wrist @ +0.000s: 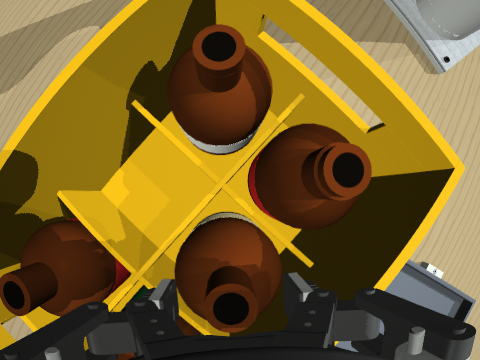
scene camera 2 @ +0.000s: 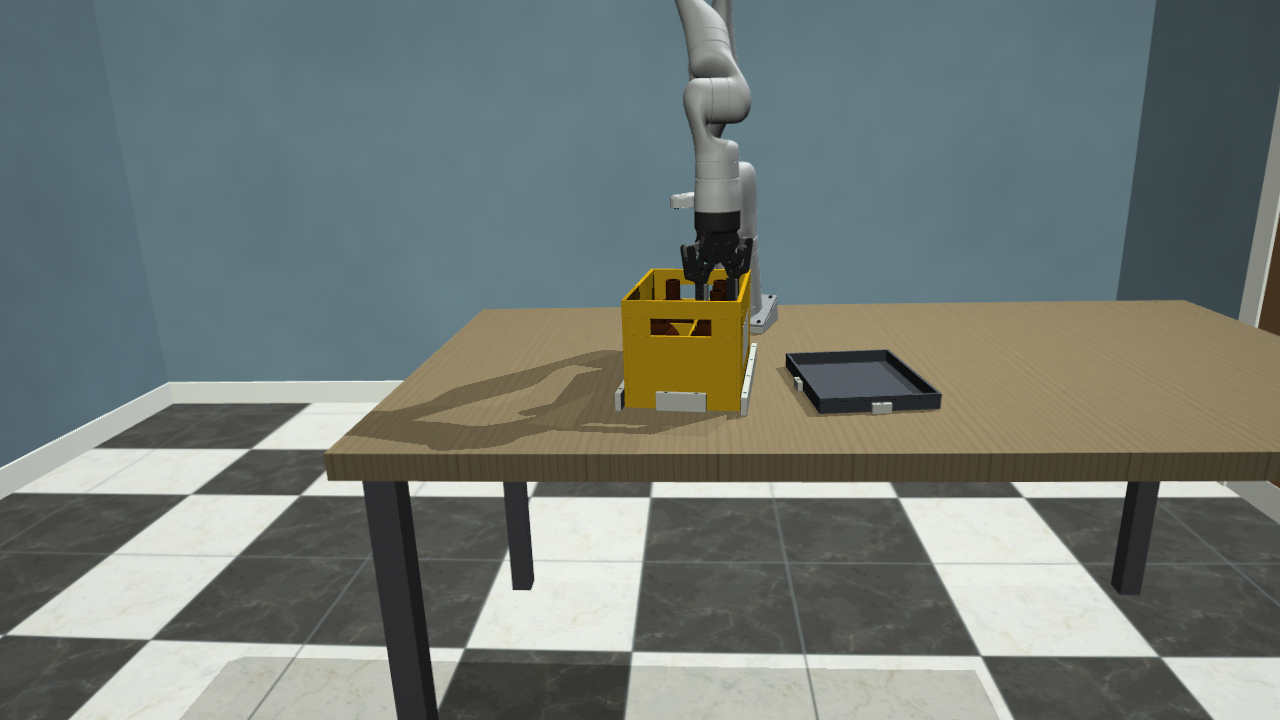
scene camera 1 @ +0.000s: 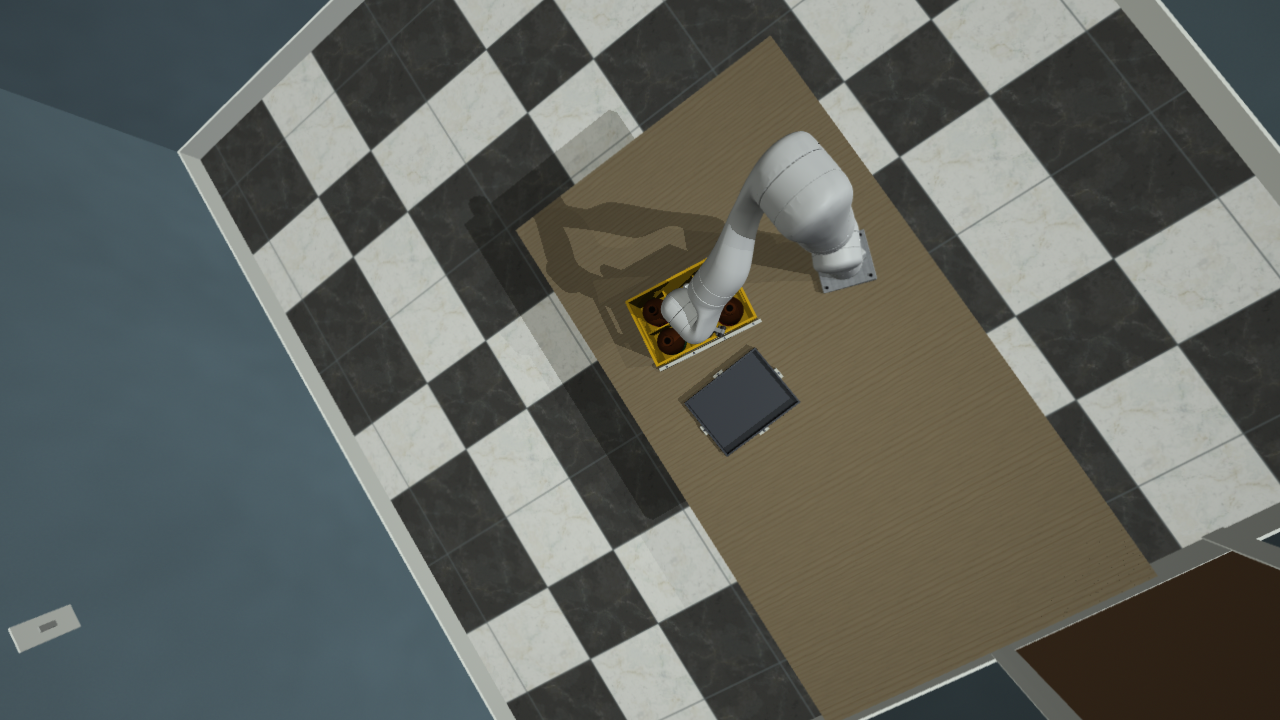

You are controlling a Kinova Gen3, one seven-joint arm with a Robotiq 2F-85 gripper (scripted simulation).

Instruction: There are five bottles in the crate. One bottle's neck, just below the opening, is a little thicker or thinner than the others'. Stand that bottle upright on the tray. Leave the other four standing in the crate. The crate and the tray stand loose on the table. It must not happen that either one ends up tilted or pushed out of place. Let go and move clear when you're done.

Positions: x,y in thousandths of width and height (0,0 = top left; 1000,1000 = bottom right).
Scene:
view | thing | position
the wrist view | my gripper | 480,818
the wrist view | dark tray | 864,788
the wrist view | yellow crate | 178,396
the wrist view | brown bottle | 614,499
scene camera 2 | my gripper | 561,420
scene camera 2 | dark tray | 664,530
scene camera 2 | yellow crate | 560,508
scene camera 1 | dark tray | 583,553
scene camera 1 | yellow crate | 507,463

